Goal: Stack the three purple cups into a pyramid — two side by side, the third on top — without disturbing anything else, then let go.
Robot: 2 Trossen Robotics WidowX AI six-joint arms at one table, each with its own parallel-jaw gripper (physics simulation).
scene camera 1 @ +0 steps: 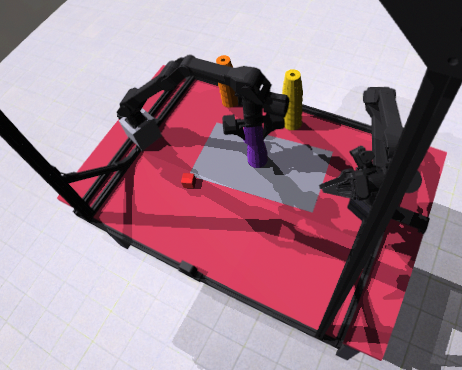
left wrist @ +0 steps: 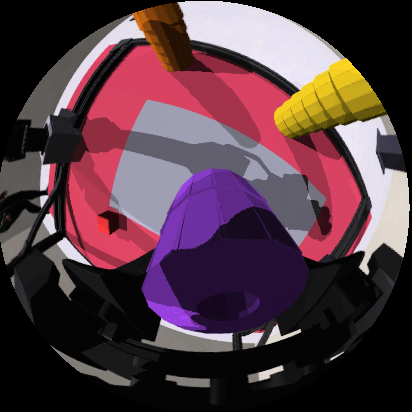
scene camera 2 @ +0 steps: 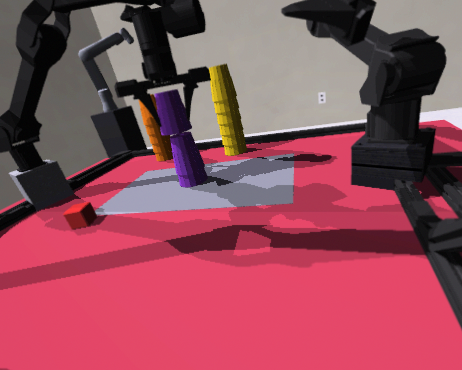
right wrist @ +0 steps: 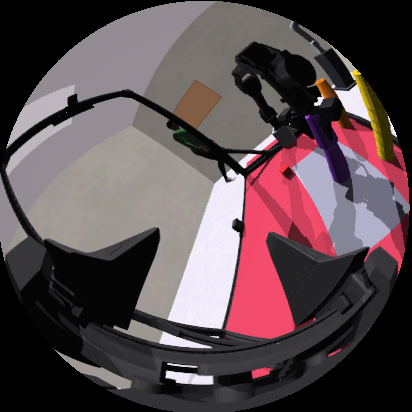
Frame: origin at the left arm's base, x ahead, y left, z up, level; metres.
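Where they show: left gripper, between the fingertips: (scene camera 1: 254, 138) (scene camera 2: 174, 123) (right wrist: 322, 138); right gripper, between the fingertips: (scene camera 1: 320, 188) (right wrist: 215, 236); left arm's base, origin of its link: (scene camera 1: 136, 119) (left wrist: 43, 138) (scene camera 2: 32, 167) (right wrist: 278, 126); right arm's base, origin of its link: (scene camera 1: 373, 198) (scene camera 2: 393, 137).
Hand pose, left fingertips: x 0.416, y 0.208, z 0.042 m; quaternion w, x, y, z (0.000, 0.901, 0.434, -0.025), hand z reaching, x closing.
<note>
Each offset is from my left fingertips to the top centre of the thing. Level surfaces: height alone.
My left gripper (scene camera 1: 254, 134) (scene camera 2: 173, 120) (left wrist: 216, 241) is shut on a purple cup @[dx -0.012, dy +0.016, dz +0.068 m] (scene camera 1: 253, 141) (scene camera 2: 169, 107) (left wrist: 215, 250), rim up in scene camera 2's lower part of the grip and slightly tilted. It hangs just above the lower purple cups @[dx -0.008, dy +0.017, dz -0.029 m] (scene camera 1: 257, 158) (scene camera 2: 190, 162) (right wrist: 339, 167), with a narrow gap in scene camera 2. These stand on the grey mat @[dz -0.148 m] (scene camera 1: 220, 167) (scene camera 2: 137, 195) (left wrist: 132, 187); a rim line suggests nesting, but I cannot tell their number. My right gripper (scene camera 1: 321, 186) (right wrist: 215, 236) is open and empty, off to the right.
An orange stack @[dx -0.292, dy +0.136, dz +0.003 m] (scene camera 1: 229, 95) (scene camera 2: 156, 135) (left wrist: 172, 42) and a yellow stack @[dx -0.035, dy +0.222, dz +0.067 m] (scene camera 1: 292, 102) (scene camera 2: 227, 112) (left wrist: 325, 102) stand behind the mat. A red cube @[dx -0.115, dy -0.221, dz -0.108 m] (scene camera 1: 188, 180) (scene camera 2: 80, 215) (left wrist: 107, 222) lies near its front left corner. Black frame posts surround the table.
</note>
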